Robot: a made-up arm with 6 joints.
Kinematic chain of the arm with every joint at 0, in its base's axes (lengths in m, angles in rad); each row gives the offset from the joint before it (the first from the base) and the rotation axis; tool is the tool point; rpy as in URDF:
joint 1: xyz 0 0 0.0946 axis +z
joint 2: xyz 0 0 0 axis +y
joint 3: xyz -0.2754 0 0.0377 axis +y
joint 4: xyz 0.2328 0 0.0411 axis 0.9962 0 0.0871
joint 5: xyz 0 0 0 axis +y
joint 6: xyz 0.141 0 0.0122 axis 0.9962 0 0.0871
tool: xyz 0 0 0 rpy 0 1.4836 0
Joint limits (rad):
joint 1: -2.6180..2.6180
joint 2: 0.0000..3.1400
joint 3: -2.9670..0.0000
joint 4: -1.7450..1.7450
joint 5: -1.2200..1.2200
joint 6: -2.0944..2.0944
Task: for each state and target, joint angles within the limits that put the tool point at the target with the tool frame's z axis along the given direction. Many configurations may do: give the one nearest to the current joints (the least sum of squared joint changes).
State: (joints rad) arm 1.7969 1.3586 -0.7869 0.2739 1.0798 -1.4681
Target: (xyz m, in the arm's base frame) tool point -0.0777 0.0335 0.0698 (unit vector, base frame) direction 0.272 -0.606 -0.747
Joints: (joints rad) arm 2.3430 1.5543 -0.4088 0.2455 1.2183 -1.4681
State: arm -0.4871 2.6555 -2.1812 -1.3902 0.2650 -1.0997
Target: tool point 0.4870 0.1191 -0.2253 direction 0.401 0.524 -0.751
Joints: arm 0.1043 3.1383 -2.1191 -1.7438 -0.5085 -1.0997
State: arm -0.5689 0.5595 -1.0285 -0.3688 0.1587 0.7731
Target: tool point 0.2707 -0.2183 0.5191 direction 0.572 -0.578 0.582
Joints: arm -0.6237 1.4570 -1.5579 0.3099 -0.4589 0.7731
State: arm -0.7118 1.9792 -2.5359 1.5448 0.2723 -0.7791
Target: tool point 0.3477 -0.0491 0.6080 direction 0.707 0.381 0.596
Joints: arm -0.3946 1.8278 -2.4699 1.7409 0.6848 -0.7791
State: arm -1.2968 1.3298 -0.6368 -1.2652 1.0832 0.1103
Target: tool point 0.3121 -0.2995 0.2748 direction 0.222 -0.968 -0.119
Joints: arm -0.5246 1.7902 -1.3431 -1.7439 0.8293 0.1103
